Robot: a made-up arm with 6 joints. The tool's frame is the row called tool.
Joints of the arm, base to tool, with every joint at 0 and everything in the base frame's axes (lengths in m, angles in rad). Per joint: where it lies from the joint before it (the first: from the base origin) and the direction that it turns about. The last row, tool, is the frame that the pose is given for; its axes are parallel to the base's.
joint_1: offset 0.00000 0.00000 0.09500 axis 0 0 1
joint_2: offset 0.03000 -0.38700 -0.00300 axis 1 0 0
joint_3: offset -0.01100 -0.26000 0.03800 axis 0 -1 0
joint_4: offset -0.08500 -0.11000 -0.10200 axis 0 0 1
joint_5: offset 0.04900 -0.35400 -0.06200 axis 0 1 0
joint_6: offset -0.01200 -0.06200 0.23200 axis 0 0 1
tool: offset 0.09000 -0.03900 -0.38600
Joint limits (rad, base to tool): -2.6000..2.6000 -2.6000..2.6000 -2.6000..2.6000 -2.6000..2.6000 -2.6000..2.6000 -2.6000..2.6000
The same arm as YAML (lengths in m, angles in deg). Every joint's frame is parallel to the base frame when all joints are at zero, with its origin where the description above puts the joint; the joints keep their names.
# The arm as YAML. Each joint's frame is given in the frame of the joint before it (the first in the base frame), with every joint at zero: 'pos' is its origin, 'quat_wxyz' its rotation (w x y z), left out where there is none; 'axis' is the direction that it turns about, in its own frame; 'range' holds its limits. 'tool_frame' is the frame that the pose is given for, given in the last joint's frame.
length_unit: m
angle_unit: deg
joints:
  - joint: joint_1
    pos: [0.0, 0.0, 0.095]
    axis: "+z"
    range: [-148.97, 148.97]
  - joint: joint_2
    pos: [0.03, -0.387, -0.003]
    axis: "+x"
    range: [-148.97, 148.97]
  - joint: joint_3
    pos: [-0.011, -0.26, 0.038]
    axis: "-y"
    range: [-148.97, 148.97]
  - joint: joint_4
    pos: [-0.085, -0.11, -0.102]
    axis: "+z"
    range: [-148.97, 148.97]
  - joint: joint_5
    pos: [0.049, -0.354, -0.062]
    axis: "+y"
    range: [-148.97, 148.97]
  - joint: joint_6
    pos: [-0.012, -0.062, 0.232]
    axis: "+z"
    range: [-148.97, 148.97]
tool_frame:
  pos: [0.09, -0.039, -0.386]

